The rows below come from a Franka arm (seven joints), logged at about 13 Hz.
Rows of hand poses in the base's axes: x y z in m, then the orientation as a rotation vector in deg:
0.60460, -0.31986, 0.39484, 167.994, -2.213, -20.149
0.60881, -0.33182, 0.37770, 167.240, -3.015, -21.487
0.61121, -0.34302, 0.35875, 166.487, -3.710, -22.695
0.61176, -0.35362, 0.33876, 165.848, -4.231, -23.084
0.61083, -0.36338, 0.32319, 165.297, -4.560, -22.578
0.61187, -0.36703, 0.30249, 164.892, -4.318, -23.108
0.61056, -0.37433, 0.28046, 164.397, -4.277, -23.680
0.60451, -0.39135, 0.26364, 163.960, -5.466, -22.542
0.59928, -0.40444, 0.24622, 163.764, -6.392, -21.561
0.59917, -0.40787, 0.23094, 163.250, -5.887, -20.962
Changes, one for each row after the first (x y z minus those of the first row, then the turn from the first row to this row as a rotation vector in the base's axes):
0.00421, -0.01196, -0.01714, -0.631, 0.911, -0.564
0.00661, -0.02316, -0.03609, -1.258, 1.746, -1.051
0.00716, -0.03376, -0.05608, -1.865, 2.038, -1.372
0.00623, -0.04352, -0.07165, -2.495, 1.734, -1.504
0.00727, -0.04717, -0.09235, -2.809, 2.147, -1.344
0.00596, -0.05447, -0.11438, -3.214, 2.587, -1.315
-0.00009, -0.07149, -0.13120, -3.866, 1.787, -1.995
-0.00532, -0.08458, -0.14862, -4.234, 1.082, -2.534
-0.00543, -0.08801, -0.16390, -4.795, 0.759, -2.097

